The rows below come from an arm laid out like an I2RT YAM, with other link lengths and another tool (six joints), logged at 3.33 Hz.
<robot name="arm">
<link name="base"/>
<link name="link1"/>
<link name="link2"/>
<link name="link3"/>
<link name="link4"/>
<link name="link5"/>
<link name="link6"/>
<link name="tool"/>
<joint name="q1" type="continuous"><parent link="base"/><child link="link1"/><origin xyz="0 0 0.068"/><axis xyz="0 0 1"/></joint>
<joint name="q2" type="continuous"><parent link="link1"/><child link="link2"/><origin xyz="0.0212 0.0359 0.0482" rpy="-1.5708 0 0"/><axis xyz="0 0 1"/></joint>
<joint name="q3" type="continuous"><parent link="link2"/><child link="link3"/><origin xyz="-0.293 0 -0.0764" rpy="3.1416 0 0"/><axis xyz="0 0 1"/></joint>
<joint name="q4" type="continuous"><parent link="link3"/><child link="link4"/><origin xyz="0.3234 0.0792 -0.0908"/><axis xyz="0 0 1"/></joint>
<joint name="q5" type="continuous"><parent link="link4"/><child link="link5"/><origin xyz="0.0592 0.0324 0.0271" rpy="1.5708 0 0"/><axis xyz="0 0 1"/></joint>
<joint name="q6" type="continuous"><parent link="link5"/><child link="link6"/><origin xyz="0.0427 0 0.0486" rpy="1.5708 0 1.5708"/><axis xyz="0 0 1"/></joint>
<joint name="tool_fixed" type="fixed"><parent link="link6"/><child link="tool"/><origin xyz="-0.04 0.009 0.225" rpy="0 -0.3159 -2.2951"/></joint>
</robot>
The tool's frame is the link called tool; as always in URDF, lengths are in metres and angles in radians. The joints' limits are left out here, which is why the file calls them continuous.
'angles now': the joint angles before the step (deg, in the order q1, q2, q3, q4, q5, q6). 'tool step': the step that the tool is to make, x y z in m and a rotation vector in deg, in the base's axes. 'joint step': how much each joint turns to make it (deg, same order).
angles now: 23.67 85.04 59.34 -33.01 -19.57 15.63
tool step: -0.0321 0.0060 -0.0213 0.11 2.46 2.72
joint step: 1.56 -1.03 -4.24 0.85 -1.55 -0.47
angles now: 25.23 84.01 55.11 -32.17 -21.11 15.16
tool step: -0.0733 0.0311 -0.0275 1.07 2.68 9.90
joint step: 6.44 -0.80 -5.94 2.43 -3.56 -2.21
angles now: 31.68 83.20 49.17 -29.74 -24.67 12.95
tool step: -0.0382 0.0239 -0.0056 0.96 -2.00 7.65
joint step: 5.38 -0.27 -1.87 2.77 -0.72 -2.40
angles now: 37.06 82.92 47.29 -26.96 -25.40 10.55
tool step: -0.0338 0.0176 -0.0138 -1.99 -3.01 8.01
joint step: 6.18 1.69 0.28 0.97 2.24 -3.52
